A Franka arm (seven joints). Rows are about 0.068 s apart.
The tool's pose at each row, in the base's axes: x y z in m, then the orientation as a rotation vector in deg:
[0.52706 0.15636 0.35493 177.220 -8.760 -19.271]
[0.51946 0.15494 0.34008 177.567 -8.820 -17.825]
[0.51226 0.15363 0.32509 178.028 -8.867 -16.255]
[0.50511 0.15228 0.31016 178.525 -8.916 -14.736]
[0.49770 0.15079 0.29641 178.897 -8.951 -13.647]
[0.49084 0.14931 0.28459 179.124 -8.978 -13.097]
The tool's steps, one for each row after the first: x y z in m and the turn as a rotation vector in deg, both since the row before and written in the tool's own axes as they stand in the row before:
[-0.00408 0.00158 0.01616 0.247 0.935 0.018]
[-0.00394 0.00150 0.01614 0.363 1.013 -0.004]
[-0.00418 0.00164 0.01599 0.415 0.976 -0.009]
[-0.00488 0.00194 0.01478 0.321 0.697 -0.009]
[-0.00481 0.00199 0.01272 0.205 0.351 -0.003]

